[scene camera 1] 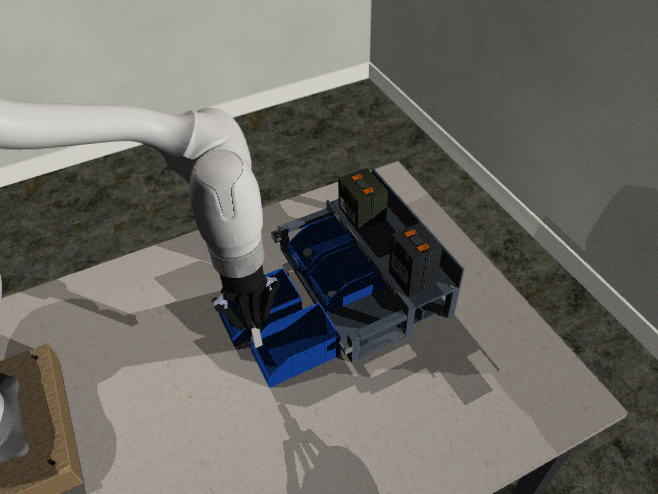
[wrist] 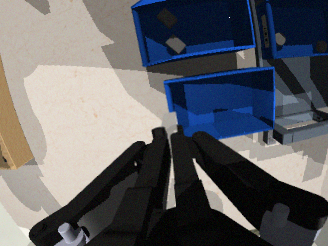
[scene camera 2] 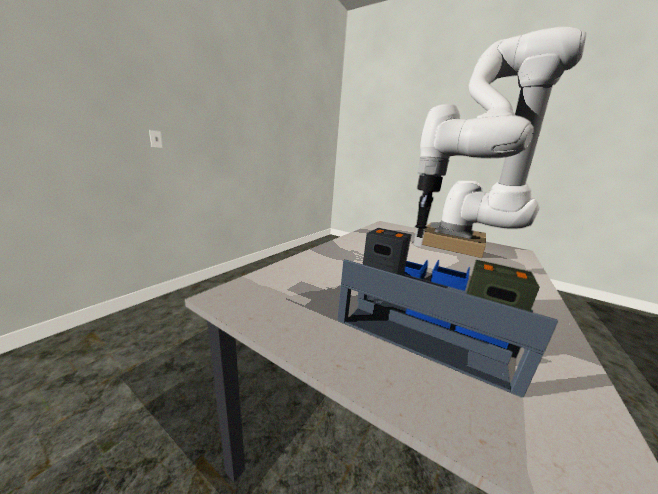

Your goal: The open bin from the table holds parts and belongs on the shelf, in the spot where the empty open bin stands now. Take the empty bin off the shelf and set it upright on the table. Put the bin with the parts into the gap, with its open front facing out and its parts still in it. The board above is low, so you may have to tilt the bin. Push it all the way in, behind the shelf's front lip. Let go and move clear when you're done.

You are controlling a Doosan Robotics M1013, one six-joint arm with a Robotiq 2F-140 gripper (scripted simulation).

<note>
I see my gripper, a green box and a shelf's lower level.
My gripper is seen too in the wrist view and in scene camera 2.
</note>
